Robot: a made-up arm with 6 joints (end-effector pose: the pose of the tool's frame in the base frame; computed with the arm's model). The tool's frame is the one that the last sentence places. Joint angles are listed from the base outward.
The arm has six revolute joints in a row. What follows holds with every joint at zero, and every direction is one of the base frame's.
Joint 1 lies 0.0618 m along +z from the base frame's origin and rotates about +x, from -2.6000 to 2.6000 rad.
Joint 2 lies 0.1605 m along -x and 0.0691 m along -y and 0.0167 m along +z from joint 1 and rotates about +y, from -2.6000 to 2.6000 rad.
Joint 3 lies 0.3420 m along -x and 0.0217 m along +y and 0.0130 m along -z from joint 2 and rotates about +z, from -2.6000 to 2.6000 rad.
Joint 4 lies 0.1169 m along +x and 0.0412 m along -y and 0.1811 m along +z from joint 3 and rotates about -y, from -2.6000 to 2.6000 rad.
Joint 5 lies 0.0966 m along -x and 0.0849 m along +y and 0.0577 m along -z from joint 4 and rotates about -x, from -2.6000 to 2.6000 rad.
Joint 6 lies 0.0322 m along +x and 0.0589 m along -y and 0.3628 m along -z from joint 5 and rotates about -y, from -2.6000 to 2.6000 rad.
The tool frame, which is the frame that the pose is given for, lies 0.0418 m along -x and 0.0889 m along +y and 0.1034 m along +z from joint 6; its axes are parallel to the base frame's.
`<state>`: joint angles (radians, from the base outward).
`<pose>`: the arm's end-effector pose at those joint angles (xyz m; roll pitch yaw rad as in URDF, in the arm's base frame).
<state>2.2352 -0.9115 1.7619 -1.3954 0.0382 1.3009</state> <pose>-0.5754 0.3105 -0.1949 2.3434 -1.1405 -1.7229</pose>
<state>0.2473 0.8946 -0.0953 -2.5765 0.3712 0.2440</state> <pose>0.0553 -0.2150 0.5880 2.6172 -0.1272 3.0137</pose>
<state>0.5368 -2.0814 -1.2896 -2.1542 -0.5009 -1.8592</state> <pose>-0.3601 0.3311 -0.0766 0.8948 -0.2600 2.4650</pose>
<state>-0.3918 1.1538 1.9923 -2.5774 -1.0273 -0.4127</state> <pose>-0.1052 0.1987 0.7649 2.9280 -0.2044 -1.8479</pose>
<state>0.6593 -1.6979 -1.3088 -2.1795 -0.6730 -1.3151</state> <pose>-0.4439 0.1973 0.0246 1.3948 -0.9741 2.0761</pose>
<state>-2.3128 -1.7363 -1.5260 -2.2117 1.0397 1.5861</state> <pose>-0.5247 -0.4754 0.5593 -0.9884 0.3486 1.4196</pose>
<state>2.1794 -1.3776 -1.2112 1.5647 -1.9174 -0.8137</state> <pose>-0.3198 0.0128 0.0672 1.7278 0.0029 -2.1761</pose>
